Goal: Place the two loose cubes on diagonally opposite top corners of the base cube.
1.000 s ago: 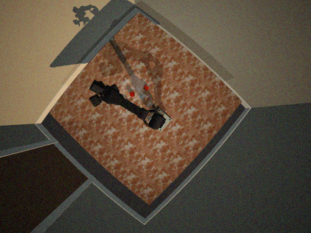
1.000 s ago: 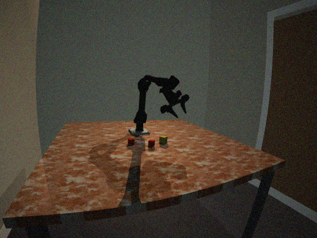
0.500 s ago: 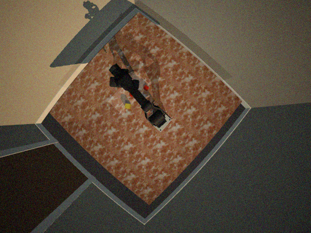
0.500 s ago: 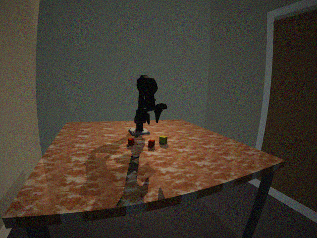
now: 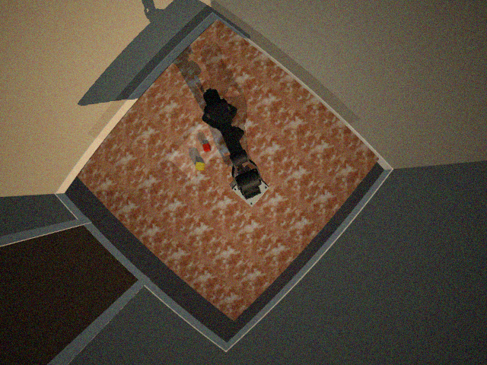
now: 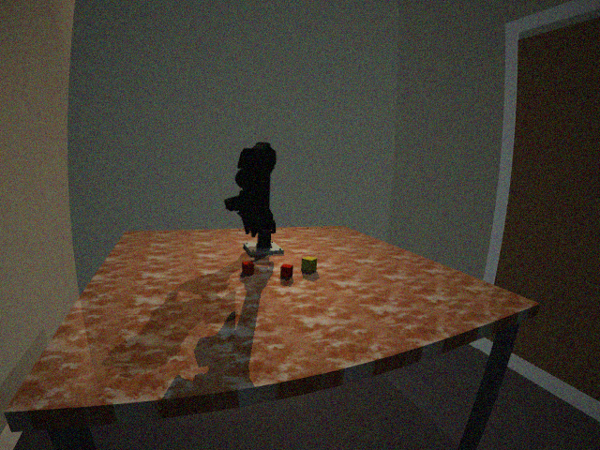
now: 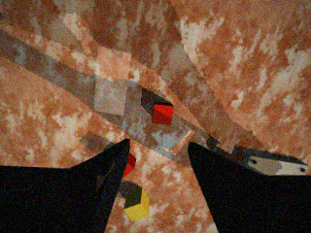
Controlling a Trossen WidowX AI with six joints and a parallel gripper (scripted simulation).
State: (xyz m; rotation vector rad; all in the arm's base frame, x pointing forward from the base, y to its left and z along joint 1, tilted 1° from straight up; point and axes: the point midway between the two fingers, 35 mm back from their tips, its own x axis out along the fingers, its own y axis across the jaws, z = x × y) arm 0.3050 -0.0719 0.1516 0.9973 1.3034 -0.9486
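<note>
My gripper tip is 40 mm past the yellow base cube, 210 mm to the right of it and 110 mm above it. From my gripper tip the other things lie so: red cube 20 mm ahead, 120 mm to the left, 110 mm below.
</note>
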